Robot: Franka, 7 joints.
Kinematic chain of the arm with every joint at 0, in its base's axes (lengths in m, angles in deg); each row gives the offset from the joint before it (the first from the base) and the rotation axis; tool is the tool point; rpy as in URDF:
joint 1: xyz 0 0 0.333 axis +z
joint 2: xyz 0 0 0 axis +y
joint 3: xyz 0 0 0.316 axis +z
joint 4: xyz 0.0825 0 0 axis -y
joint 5: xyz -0.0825 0 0.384 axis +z
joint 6: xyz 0 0 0 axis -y
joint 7: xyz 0.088 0 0 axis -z
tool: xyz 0 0 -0.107 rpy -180 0 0
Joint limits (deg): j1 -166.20..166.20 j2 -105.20..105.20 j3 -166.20..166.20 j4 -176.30..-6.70 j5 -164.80..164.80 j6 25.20..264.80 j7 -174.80..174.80
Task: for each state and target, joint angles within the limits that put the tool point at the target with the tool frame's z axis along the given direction. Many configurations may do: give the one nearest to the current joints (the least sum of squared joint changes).
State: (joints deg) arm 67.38 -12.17 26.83 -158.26 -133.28 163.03 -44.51
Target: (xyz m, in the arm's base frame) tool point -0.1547 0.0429 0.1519 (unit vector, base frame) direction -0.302 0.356 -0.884
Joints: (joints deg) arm 99.51 -11.92 69.27 -176.30 -154.69 164.86 -44.51
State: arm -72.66 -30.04 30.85 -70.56 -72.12 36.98 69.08
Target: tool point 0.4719 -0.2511 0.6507 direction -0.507 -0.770 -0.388
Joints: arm -59.73 -0.82 43.62 -94.37 -64.73 75.72 69.08
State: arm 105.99 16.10 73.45 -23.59 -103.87 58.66 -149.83
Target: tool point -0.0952 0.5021 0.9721 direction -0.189 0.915 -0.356
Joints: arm 57.80 41.28 125.49 -44.59 -93.22 101.19 -149.83
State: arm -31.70 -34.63 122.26 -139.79 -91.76 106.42 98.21
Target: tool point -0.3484 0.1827 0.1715 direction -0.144 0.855 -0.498
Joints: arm 0.35 -10.41 156.01 -150.92 -110.58 132.52 98.21
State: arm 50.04 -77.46 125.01 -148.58 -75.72 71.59 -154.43
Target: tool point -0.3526 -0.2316 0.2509 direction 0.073 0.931 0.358
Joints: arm 85.00 -33.92 141.68 -123.92 -45.06 59.66 -154.43
